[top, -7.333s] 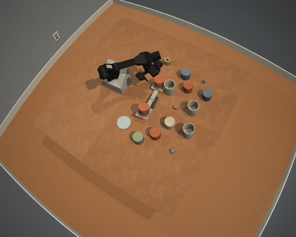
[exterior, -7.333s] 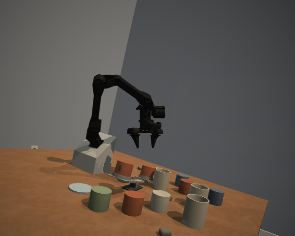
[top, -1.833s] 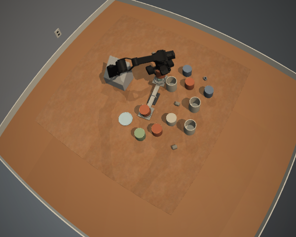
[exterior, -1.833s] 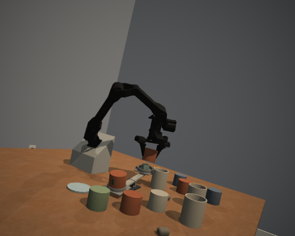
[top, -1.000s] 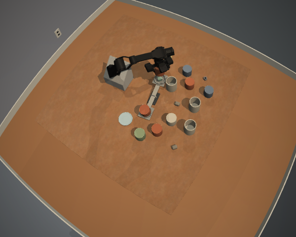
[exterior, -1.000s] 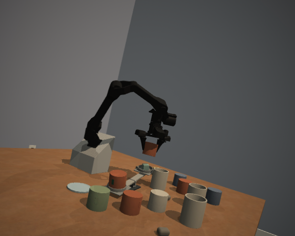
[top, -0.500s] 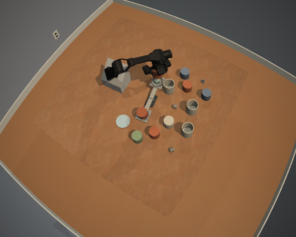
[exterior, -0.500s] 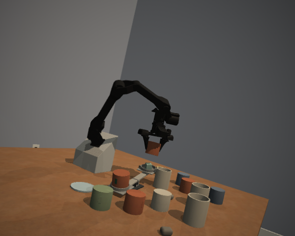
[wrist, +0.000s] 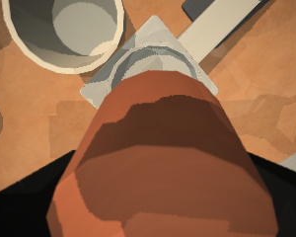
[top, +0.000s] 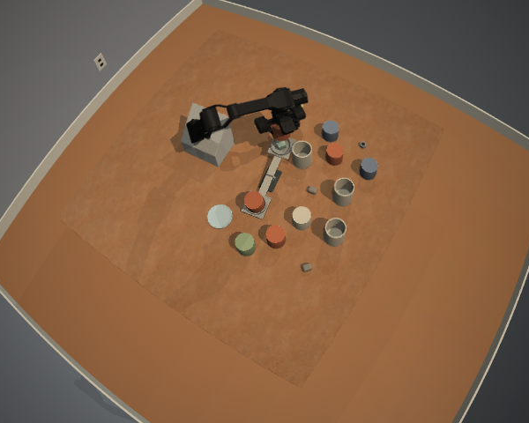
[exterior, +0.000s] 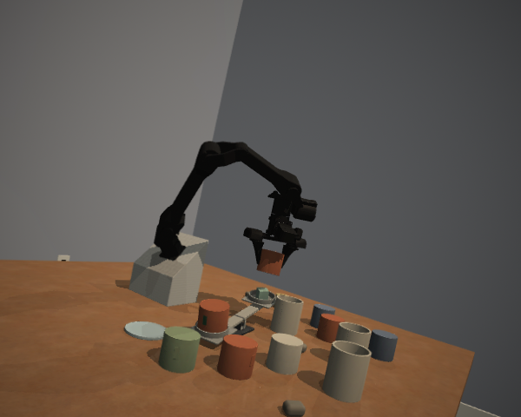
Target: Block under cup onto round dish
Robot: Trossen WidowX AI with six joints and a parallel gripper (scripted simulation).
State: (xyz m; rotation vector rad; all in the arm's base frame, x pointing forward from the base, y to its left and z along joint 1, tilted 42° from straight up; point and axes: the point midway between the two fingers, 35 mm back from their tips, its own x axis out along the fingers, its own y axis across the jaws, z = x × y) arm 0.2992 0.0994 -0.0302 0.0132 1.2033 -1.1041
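My gripper tip is 10 mm to the left of the pale green block and 80 mm above it. The rest, counted from my gripper tip: round pale blue dish: 110 mm behind, 360 mm to the right, 170 mm below; cream cup: 190 mm ahead, 240 mm to the right, 130 mm below; orange cup: 10 mm ahead, 290 mm to the right, 110 mm below.
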